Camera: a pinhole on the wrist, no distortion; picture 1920 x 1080 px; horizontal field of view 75.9 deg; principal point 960.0 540.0 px. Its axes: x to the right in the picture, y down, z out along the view. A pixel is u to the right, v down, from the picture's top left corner.
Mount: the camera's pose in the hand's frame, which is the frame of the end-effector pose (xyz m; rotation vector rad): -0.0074 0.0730 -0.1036 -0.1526 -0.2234 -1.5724
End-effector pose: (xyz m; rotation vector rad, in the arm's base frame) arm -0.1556 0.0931 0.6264 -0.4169 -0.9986 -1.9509
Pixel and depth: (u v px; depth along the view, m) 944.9 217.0 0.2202
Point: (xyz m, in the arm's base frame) -0.0179 0.1807 0.7086
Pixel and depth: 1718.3 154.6 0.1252
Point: -0.1060 0.1413 0.6284
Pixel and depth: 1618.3 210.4 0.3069
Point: -0.1286 0.3342 0.6972
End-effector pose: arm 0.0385 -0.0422 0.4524 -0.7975 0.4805 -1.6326
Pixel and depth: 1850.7 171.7 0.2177
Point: 0.1278 0.0620 0.5485
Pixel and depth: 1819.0 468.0 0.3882
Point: 0.2182 0.0673 0.7370
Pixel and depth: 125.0 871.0 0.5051
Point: 0.6168 -0.2293 0.3267
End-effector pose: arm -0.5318 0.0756 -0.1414 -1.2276 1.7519 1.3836
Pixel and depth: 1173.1 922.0 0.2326
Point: -0.6470 0.1911 -0.1904
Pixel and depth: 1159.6 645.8 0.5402
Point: -0.6844 0.4980 -0.2342
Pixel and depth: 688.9 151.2 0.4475
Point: -0.7434 0.4225 0.0291
